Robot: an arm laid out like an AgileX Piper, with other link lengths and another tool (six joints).
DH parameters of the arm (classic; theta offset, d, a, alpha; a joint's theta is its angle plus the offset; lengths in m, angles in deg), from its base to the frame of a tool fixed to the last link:
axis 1: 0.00 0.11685 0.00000 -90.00
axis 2: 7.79 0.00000 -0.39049 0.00
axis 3: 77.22 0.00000 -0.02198 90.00
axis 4: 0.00 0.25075 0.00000 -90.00
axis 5: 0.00 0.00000 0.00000 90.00
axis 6: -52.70 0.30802 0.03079 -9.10
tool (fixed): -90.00 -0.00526 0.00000 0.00
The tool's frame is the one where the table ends.
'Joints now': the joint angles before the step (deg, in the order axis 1, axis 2, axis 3, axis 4, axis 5, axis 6). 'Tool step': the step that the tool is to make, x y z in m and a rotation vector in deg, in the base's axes. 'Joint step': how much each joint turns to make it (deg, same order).
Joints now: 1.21 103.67 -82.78 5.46 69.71 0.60
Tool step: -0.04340 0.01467 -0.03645 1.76 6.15 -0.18
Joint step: 0.83 -0.03 9.01 2.19 -2.90 -0.06
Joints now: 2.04 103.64 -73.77 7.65 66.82 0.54
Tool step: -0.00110 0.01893 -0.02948 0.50 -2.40 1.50
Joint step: 2.71 0.00 7.12 1.15 -9.58 -0.55
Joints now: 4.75 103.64 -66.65 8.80 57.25 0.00
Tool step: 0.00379 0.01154 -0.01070 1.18 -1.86 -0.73
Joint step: 0.90 0.00 2.78 1.74 -4.80 0.00
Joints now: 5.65 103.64 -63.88 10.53 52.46 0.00
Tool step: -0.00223 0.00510 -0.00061 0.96 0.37 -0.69
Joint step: 0.00 0.01 0.26 1.21 0.00 0.00
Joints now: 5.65 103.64 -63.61 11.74 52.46 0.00
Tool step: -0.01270 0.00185 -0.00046 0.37 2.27 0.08
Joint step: 0.00 0.00 0.30 0.44 1.96 0.00
